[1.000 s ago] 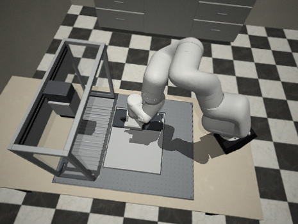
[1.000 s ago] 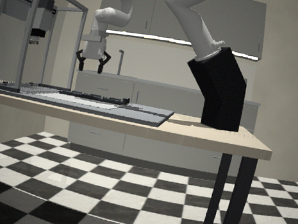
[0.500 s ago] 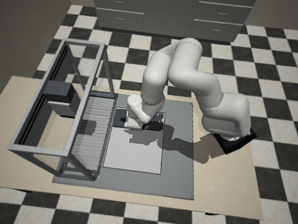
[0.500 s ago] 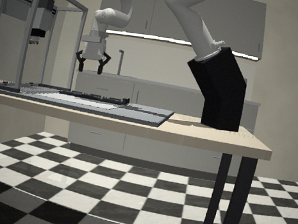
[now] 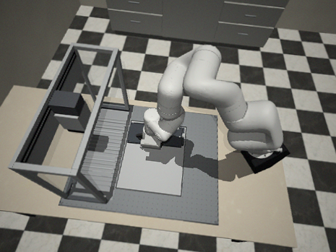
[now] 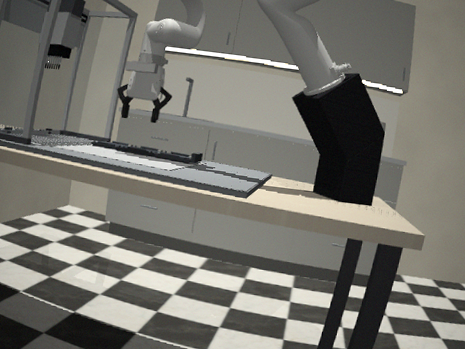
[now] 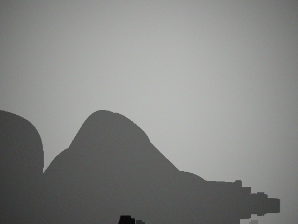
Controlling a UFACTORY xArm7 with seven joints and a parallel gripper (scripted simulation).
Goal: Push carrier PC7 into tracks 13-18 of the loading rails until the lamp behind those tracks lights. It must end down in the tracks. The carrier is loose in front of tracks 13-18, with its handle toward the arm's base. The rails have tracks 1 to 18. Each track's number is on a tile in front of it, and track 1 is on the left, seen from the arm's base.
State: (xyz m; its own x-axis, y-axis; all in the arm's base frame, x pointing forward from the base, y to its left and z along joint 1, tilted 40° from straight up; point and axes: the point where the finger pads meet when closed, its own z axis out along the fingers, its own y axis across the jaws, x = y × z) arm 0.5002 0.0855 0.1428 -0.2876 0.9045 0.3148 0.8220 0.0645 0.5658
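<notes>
Right now the carrier PC7 is 3 cm ahead of my hand, 10 cm to the right of it and 9 cm below it. The rest, counted from my hand: pipette head 31 cm ahead, 13 cm to the left, 24 cm above.
</notes>
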